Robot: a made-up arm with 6 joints.
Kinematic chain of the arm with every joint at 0, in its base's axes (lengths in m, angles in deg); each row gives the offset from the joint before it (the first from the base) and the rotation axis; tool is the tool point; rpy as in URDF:
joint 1: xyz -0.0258 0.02 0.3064 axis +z
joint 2: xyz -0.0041 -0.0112 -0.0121 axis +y
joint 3: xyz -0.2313 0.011 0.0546 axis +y
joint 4: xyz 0.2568 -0.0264 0.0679 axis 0.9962 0 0.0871
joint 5: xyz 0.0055 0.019 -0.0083 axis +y
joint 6: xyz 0.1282 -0.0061 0.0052 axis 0.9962 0 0.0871
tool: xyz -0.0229 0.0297 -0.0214 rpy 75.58 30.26 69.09
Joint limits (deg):
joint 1: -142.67..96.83
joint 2: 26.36..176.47
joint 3: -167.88..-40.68
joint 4: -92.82..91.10
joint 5: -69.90..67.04
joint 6: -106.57..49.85
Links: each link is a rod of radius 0.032 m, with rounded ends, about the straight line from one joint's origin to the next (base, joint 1, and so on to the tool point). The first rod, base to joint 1, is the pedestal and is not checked.
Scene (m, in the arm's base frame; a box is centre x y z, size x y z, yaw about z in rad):
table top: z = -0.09
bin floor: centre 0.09 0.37 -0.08 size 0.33 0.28 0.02 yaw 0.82
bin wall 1: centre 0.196 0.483 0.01 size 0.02 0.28 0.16 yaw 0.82
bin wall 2: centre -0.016 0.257 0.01 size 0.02 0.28 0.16 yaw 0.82
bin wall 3: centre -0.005 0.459 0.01 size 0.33 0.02 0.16 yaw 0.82
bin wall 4: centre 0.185 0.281 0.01 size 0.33 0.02 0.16 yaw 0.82
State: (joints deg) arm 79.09 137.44 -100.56 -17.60 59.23 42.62
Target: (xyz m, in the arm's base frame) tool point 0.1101 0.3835 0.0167
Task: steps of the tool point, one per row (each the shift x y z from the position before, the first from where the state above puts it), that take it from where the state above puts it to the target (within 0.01 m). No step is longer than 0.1 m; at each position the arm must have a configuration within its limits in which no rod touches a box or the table.
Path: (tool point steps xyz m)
1: 0.0254 -0.0251 -0.0881
2: 0.0166 -0.0429 -0.0841

